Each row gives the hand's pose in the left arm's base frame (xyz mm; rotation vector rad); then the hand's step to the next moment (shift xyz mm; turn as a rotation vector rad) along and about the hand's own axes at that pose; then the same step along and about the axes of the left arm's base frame.
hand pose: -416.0 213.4 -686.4 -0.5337 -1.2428 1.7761
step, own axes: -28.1 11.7 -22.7 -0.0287 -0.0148 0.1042
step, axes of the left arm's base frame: 26.8 -13.1 -23.5 -0.0567 -0.0773 0.0520
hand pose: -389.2 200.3 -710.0 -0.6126 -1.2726 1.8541
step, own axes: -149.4 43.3 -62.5 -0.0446 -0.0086 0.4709
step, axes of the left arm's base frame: 117.8 -96.4 -70.1 -0.3243 -0.2906 0.1849
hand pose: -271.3 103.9 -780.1 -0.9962 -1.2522 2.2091
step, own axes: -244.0 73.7 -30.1 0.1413 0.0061 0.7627
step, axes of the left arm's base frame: 183.3 -178.5 19.6 -0.6662 -0.3429 0.2007
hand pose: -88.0 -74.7 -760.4 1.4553 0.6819 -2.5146
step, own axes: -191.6 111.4 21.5 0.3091 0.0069 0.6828
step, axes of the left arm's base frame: 121.3 -125.5 138.3 -0.6900 -0.2919 0.0236
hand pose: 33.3 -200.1 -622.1 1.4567 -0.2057 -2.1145
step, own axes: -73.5 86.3 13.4 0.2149 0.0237 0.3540
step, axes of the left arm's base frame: 37.4 -35.8 101.7 -0.3644 -0.1967 -0.0237
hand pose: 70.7 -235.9 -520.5 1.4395 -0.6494 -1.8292
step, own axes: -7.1 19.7 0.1 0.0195 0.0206 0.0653
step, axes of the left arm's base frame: 5.2 -6.7 19.1 -0.0610 -0.0306 0.0201
